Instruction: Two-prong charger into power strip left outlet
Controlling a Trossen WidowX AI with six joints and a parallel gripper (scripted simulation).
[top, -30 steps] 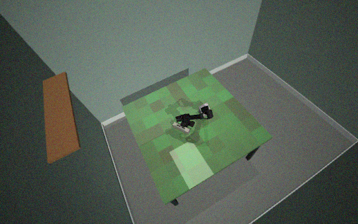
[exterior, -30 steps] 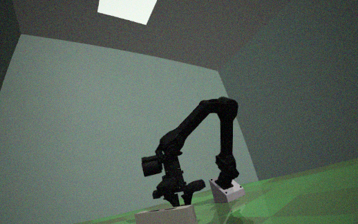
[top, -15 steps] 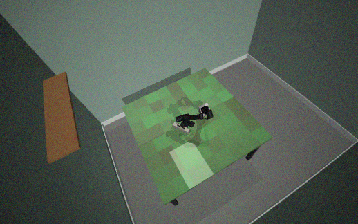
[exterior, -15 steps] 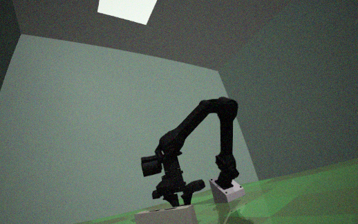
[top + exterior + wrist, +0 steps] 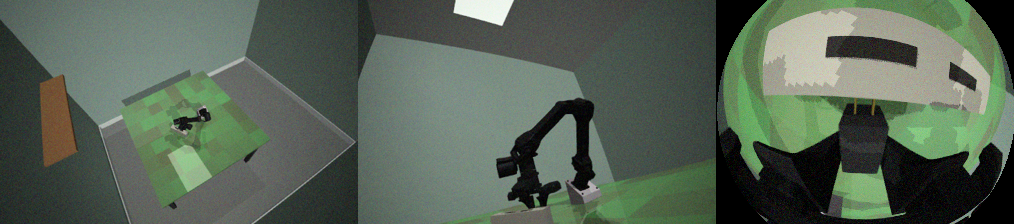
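My gripper tip is now 20 mm short of the dark charger, 10 mm to the right of it and 10 mm below it.
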